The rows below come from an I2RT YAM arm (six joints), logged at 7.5 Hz.
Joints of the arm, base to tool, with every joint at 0 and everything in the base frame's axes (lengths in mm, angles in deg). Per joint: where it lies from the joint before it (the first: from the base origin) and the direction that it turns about. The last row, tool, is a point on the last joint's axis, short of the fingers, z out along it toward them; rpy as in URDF.
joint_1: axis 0 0 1 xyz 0 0 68
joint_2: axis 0 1 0 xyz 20 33.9 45.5
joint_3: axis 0 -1 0 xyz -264 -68.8 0
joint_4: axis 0 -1 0 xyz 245 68.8 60
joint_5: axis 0 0 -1 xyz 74 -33.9 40.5
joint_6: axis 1 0 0 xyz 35.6 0 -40.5
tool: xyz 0 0 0 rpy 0 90 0
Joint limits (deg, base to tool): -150..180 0..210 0..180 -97..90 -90..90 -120..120
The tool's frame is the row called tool.
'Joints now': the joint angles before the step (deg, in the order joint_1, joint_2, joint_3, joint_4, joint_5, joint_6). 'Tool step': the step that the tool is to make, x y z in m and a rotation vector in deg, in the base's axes. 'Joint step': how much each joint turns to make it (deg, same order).
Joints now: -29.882, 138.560, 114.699, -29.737, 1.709, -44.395
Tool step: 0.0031, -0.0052, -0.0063, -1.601, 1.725, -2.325
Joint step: -0.110, 2.068, 2.454, -1.110, 3.121, 0.469
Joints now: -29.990, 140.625, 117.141, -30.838, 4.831, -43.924
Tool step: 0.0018, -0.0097, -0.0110, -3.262, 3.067, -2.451
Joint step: -0.486, 2.849, 2.857, -0.901, 4.697, -0.918
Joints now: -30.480, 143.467, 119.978, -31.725, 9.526, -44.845
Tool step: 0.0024, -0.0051, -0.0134, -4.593, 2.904, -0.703
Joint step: -0.025, 2.104, 0.621, 1.852, 4.840, -2.613
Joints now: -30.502, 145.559, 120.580, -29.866, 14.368, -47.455
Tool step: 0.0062, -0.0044, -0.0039, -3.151, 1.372, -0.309
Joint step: 0.120, 2.301, 3.129, 0.052, 3.024, -1.702
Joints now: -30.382, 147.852, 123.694, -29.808, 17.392, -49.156
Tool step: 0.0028, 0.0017, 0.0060, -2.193, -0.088, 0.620
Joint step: 0.378, -0.469, 0.030, 1.106, 1.337, -1.371
